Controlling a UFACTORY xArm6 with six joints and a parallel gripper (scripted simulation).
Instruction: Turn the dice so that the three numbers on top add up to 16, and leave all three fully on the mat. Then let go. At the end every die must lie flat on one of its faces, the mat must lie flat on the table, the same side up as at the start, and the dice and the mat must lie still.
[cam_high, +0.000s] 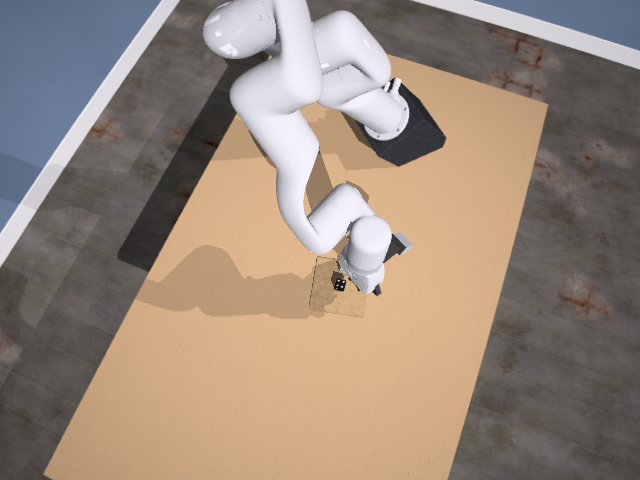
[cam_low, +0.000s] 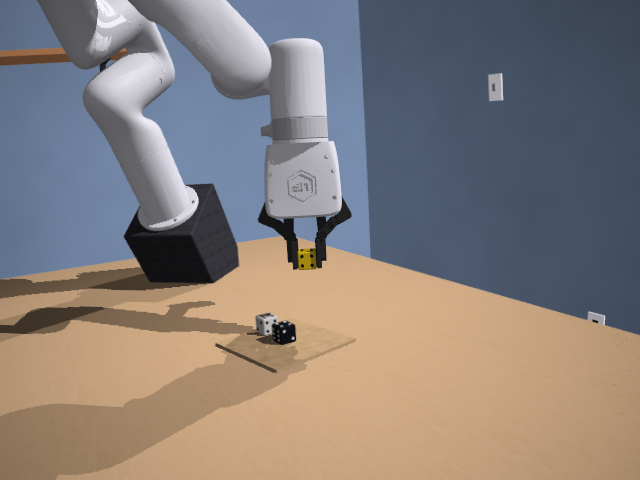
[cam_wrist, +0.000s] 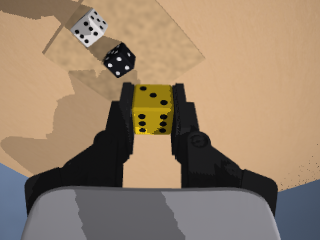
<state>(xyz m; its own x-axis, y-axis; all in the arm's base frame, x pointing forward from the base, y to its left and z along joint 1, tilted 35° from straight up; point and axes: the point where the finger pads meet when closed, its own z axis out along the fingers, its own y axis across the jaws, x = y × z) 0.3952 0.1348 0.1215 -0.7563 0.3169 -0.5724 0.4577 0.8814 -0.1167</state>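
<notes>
The black die is 110 mm below my hand and 40 mm to the right of it. Round my hand: tan mat 120 mm below, 40 mm to the right; yellow die 10 mm below; white die 110 mm below, 50 mm to the right, 50 mm behind.
</notes>
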